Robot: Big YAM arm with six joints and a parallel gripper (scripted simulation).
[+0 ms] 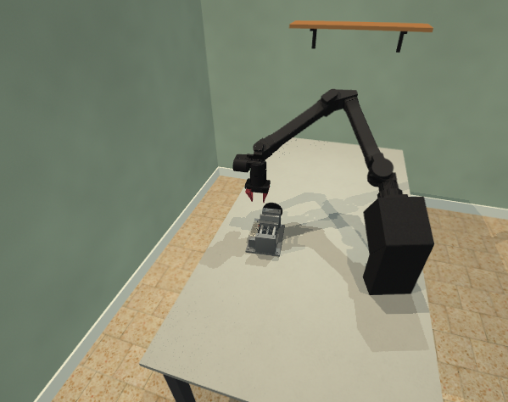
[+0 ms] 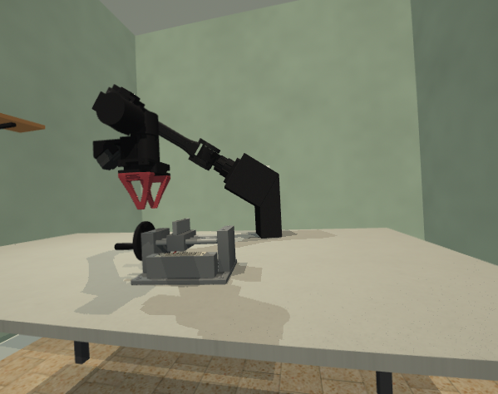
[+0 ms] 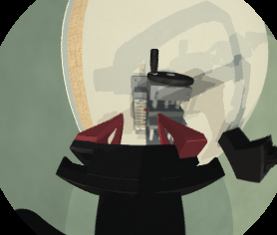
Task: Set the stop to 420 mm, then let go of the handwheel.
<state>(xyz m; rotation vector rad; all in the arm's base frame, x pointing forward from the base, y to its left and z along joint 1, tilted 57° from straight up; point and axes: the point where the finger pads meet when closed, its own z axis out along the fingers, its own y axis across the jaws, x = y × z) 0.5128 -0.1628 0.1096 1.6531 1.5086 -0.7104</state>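
Right now the sliding stop block is 4 cm behind my hand, 6 cm to the left of it and 7 cm below it.
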